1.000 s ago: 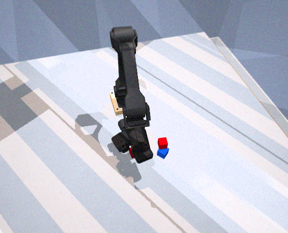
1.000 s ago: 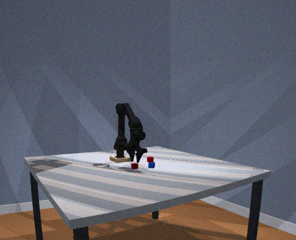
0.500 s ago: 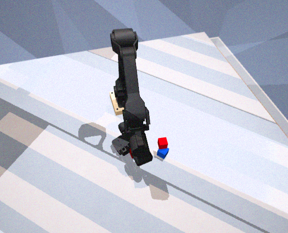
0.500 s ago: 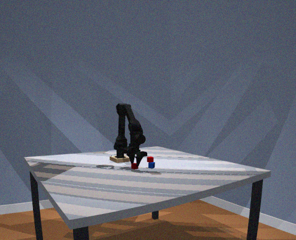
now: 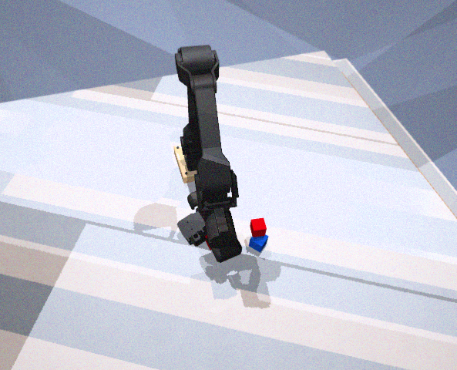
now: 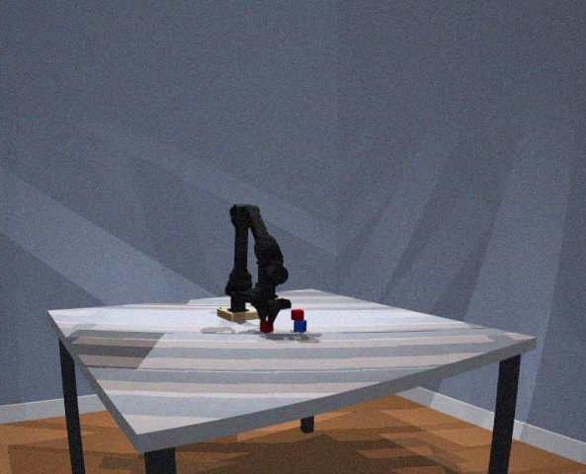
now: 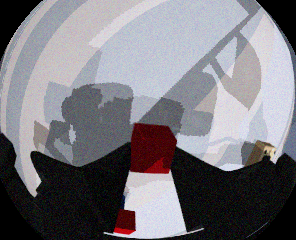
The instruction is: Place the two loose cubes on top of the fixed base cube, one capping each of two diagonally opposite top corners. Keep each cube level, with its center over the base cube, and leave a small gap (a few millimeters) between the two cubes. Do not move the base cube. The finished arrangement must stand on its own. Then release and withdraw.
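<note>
My gripper tip is now 1 cm short of the red cube, 11 cm to the right of it and 3 cm below it. Round my gripper tip: blue cube 3 cm ahead, 11 cm to the left, 1 cm below.
</note>
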